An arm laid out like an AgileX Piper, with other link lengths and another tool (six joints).
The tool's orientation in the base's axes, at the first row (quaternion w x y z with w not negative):
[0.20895 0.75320 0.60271 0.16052]
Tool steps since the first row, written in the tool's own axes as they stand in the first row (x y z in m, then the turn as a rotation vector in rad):
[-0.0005 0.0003 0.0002 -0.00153 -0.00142 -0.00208]
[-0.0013 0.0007 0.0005 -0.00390 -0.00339 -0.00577]
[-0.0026 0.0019 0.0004 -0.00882 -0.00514 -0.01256]
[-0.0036 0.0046 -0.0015 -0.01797 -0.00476 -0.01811]
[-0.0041 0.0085 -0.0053 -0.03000 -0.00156 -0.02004]
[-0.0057 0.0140 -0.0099 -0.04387 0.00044 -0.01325]
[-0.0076 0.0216 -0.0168 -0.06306 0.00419 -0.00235]
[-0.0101 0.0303 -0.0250 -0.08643 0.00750 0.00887]
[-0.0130 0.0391 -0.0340 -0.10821 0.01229 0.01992]
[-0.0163 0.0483 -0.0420 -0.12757 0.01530 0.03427]
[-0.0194 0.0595 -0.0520 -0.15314 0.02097 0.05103]
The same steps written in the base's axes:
[0.0002 -0.0006 0.0000 -0.00256 -0.00098 0.00108]
[0.0005 -0.0015 -0.0001 -0.00656 -0.00247 0.00329]
[0.0012 -0.0029 0.0006 -0.01248 -0.00612 0.00829]
[0.0023 -0.0042 0.0037 -0.01693 -0.01444 0.01336]
[0.0036 -0.0049 0.0089 -0.01786 -0.02653 0.01677]
[0.0056 -0.0070 0.0157 -0.01591 -0.04125 0.01208]
[0.0082 -0.0094 0.0255 -0.01163 -0.06198 0.00479]
[0.0109 -0.0125 0.0370 -0.00850 -0.08674 -0.00296]
[0.0132 -0.0158 0.0493 -0.00385 -0.11021 -0.00982]
[0.0163 -0.0198 0.0609 0.00147 -0.13139 -0.02045]
[0.0201 -0.0237 0.0752 0.00884 -0.15940 -0.03174]

